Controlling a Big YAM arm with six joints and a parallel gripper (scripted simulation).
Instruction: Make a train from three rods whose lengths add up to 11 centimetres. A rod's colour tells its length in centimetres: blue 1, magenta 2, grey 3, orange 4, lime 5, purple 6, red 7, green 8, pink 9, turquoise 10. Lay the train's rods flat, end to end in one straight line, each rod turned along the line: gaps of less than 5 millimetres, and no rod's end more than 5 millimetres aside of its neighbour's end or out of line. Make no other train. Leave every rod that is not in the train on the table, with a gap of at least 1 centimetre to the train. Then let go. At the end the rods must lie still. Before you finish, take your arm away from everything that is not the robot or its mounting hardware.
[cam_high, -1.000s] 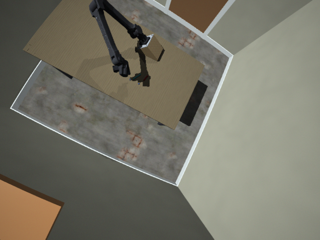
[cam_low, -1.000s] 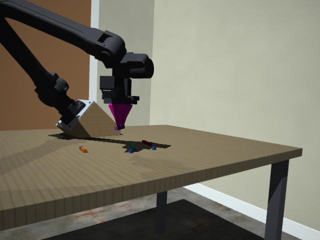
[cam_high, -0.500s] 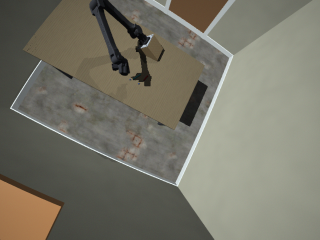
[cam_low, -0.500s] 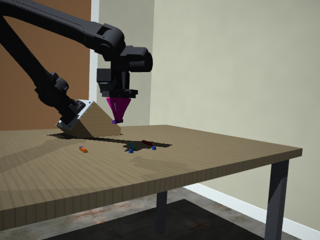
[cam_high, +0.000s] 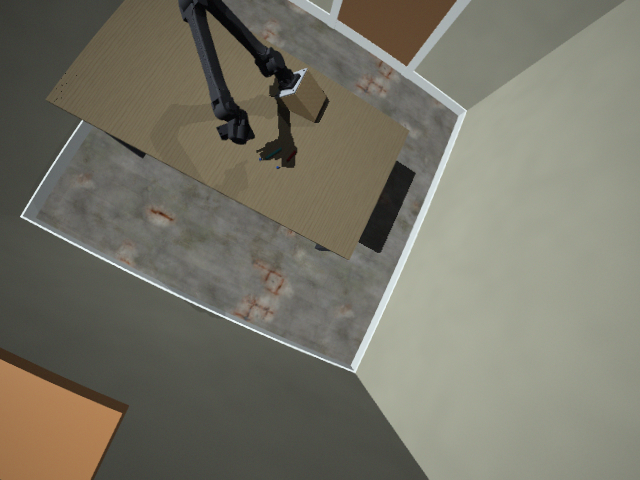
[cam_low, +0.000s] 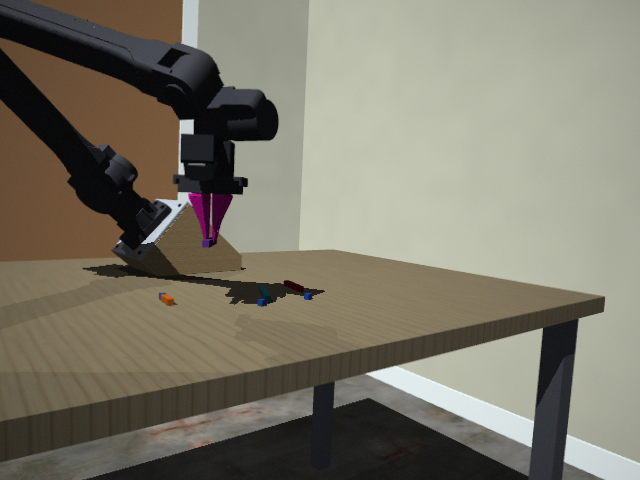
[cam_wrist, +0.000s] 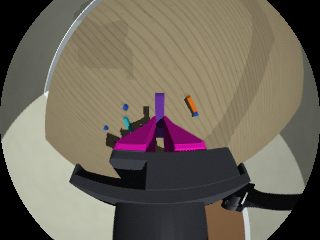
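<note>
Right now my hand is 60 mm past the orange rod, 40 mm to the left of it and 110 mm above it. Round my hand: turquoise rod 50 mm behind, 130 mm to the left, 110 mm below; then purple rod 10 mm below; then red rod 90 mm behind, 210 mm to the left, 110 mm below.
</note>
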